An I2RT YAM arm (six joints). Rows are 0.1 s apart.
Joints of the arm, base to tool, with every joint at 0 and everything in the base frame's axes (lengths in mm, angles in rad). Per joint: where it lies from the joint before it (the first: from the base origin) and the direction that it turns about. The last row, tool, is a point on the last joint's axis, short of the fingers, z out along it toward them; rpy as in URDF.
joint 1: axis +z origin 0 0 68
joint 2: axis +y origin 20 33.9 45.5
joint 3: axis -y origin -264 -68.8 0
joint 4: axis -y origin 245 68.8 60
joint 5: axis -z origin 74 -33.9 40.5
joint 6: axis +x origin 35.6 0 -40.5
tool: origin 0 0 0 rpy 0 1.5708 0
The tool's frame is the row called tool.
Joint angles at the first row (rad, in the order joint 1, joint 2, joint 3, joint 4, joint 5, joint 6):
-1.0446, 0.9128, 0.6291, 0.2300, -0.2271, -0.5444
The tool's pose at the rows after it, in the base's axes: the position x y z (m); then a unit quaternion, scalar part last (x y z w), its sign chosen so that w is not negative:
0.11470 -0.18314 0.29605 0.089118 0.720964 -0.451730 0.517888
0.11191 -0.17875 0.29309 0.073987 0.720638 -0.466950 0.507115
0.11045 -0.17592 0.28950 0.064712 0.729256 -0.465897 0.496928
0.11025 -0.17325 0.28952 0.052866 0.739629 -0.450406 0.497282
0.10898 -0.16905 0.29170 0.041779 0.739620 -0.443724 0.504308
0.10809 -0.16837 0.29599 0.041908 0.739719 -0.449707 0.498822
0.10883 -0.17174 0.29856 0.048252 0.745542 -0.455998 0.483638
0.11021 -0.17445 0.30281 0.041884 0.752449 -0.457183 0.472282
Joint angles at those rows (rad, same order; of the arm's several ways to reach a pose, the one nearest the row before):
-1.0447, 0.8990, 0.5877, 0.2546, -0.2041, -0.6058
-1.0446, 0.8729, 0.5646, 0.2578, -0.1979, -0.6518
-1.0446, 0.8575, 0.5553, 0.2287, -0.2024, -0.6795
-1.0446, 0.8468, 0.5645, 0.1796, -0.2361, -0.6887
-1.0446, 0.8253, 0.5660, 0.1580, -0.2653, -0.6918
-1.0447, 0.8192, 0.5813, 0.1366, -0.2532, -0.7025
-1.0446, 0.8359, 0.6043, 0.1121, -0.2224, -0.7179
-1.0446, 0.8528, 0.6349, 0.0783, -0.2178, -0.7439

